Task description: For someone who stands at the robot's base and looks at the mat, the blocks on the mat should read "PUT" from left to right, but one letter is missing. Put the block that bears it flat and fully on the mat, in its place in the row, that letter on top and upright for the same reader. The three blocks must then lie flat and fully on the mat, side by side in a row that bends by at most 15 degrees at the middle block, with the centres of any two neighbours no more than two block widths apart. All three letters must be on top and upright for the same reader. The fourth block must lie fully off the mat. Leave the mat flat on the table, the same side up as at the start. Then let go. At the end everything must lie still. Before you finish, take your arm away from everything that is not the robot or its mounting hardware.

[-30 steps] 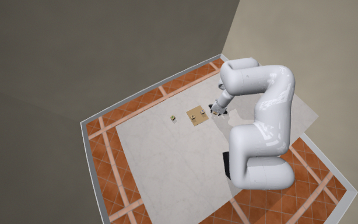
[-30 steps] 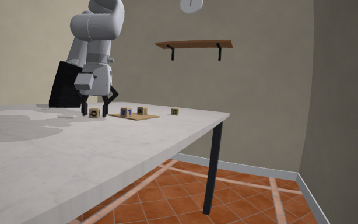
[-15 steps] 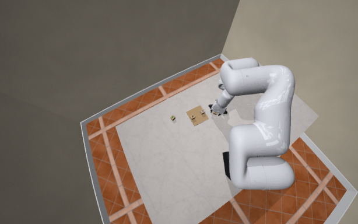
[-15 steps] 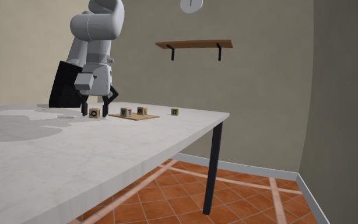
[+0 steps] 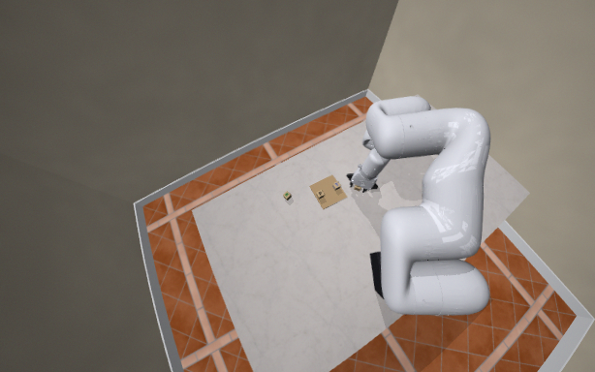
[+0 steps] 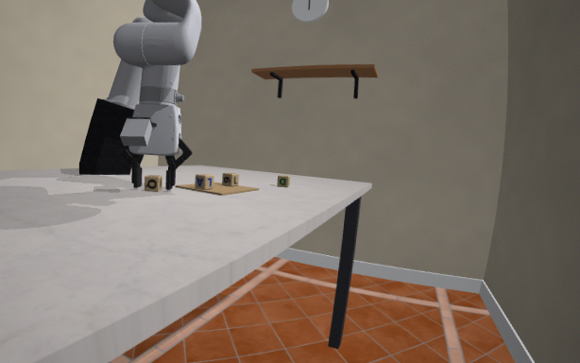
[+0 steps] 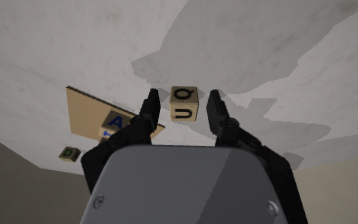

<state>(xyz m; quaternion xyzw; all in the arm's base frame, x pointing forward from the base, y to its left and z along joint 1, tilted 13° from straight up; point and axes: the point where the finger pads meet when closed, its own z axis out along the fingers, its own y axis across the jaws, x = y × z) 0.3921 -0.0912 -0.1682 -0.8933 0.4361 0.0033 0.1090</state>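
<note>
Right now my hand is 5 cm short of the tan mat, 15 cm to the right of it and 2 cm above it.
</note>
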